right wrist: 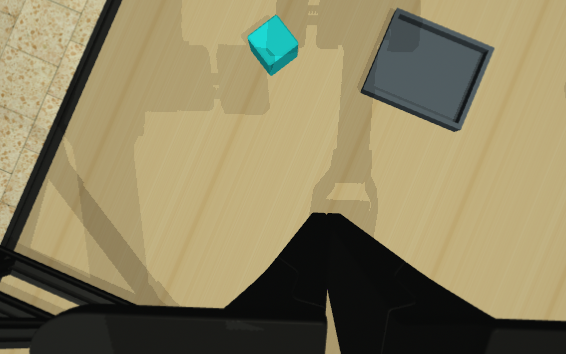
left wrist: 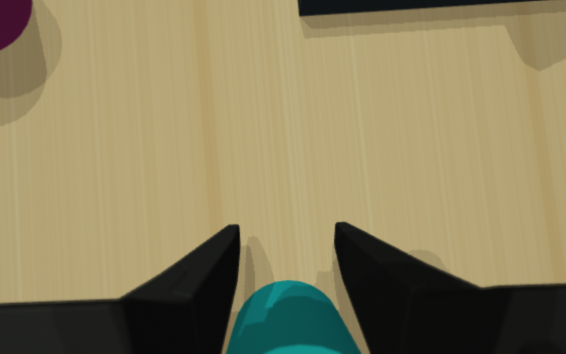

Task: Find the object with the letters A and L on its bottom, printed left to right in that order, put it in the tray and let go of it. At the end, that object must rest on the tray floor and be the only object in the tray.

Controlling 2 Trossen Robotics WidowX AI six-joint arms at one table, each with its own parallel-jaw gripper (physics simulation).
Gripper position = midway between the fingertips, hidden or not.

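Dark grey tray (right wrist: 422, 68) visible. Left gripper (left wrist: 287, 234), right gripper (right wrist: 324, 226) visible.
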